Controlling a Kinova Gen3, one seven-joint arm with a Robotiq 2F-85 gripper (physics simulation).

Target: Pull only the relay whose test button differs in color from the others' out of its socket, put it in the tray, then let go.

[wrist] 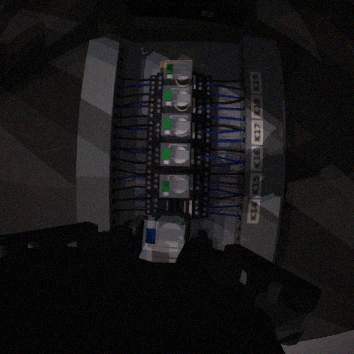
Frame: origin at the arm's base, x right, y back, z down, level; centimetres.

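Seen in the pictures: gripper, fingertip midpoint: [166, 231].
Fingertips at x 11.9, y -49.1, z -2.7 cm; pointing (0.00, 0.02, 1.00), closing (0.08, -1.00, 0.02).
Note:
Offsets run from my fingertips to a thing's top centre. "spot": to the spot under its first point.
The relay with the blue test button @(dz -2.0, dx -0.2, dy -0.1 cm) [170, 231] is a clear, pale block at the lower middle of the wrist view. My gripper [166, 231] is dark and shut on this relay, with one finger at each side. The relay looks raised out of the row, and dark socket parts @(spot: dz +9.2, dx -0.1, dy -0.1 cm) [176, 206] show just beyond it, near the K14 label. Relays with green test buttons, such as this one @(dz +4.7, dx -2.9, dy -0.1 cm) [175, 186] and this one @(dz +4.7, dx -5.8, dy +0.0 cm) [176, 155], sit upright in their sockets in a line beyond it. The tray cannot be made out for certain.
A pale wire duct @(dz +7.4, dx -5.2, dy +9.3 cm) [95, 140] runs along the left of the row, and a darker duct @(dz +7.4, dx -5.4, dy -9.3 cm) [267, 175] with labels K14 to K19 runs along the right. Blue and black wires join them to the sockets. A pale surface [327, 346] shows at the lower right corner.

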